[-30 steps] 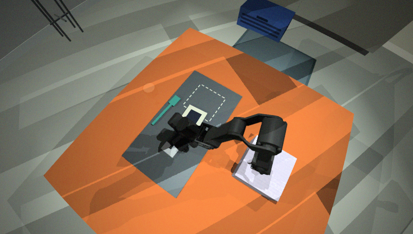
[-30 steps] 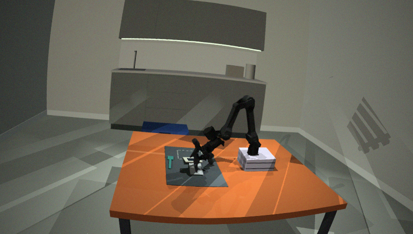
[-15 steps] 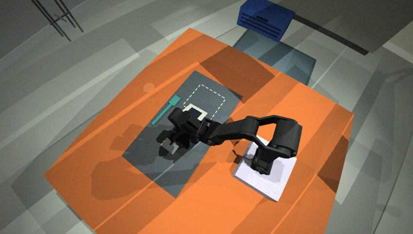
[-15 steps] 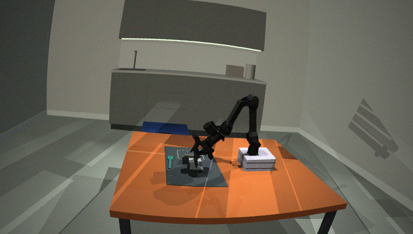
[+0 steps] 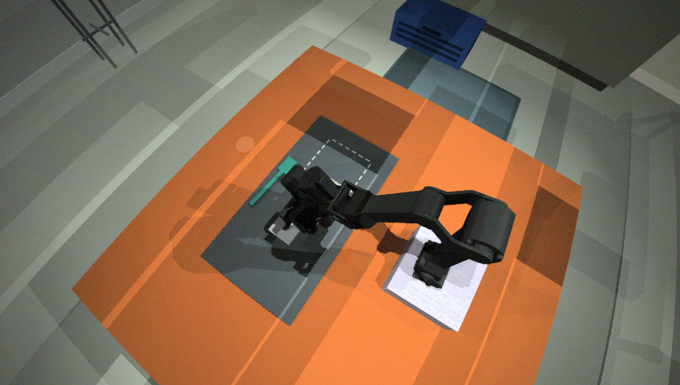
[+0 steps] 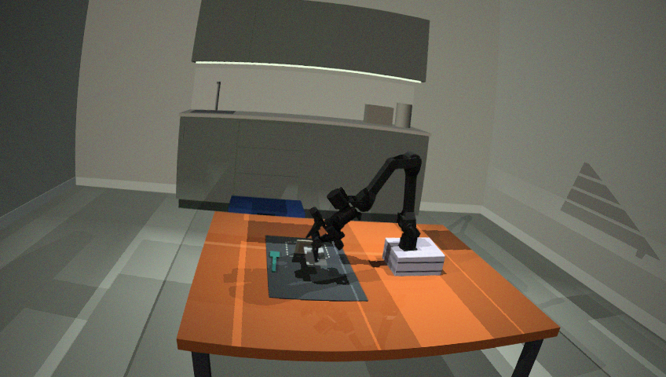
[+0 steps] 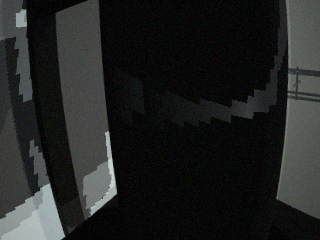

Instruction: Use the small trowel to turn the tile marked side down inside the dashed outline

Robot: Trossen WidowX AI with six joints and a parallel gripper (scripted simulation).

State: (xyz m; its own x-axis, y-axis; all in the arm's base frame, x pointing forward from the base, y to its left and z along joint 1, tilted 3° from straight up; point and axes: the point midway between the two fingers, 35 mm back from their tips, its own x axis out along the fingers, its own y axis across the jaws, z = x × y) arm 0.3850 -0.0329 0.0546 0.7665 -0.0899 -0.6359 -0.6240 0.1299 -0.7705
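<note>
Now: gripper tip 10 cm to the left of the tile, 6 cm above it and 3 cm past it. The rest, counted from my gripper tip: grey mat 13 cm below, 2 cm to the right, 2 cm behind; then teal spatula-like tool 12 cm ahead, 10 cm below, 6 cm to the right; then trowel 3 cm behind, 1 cm below.
</note>
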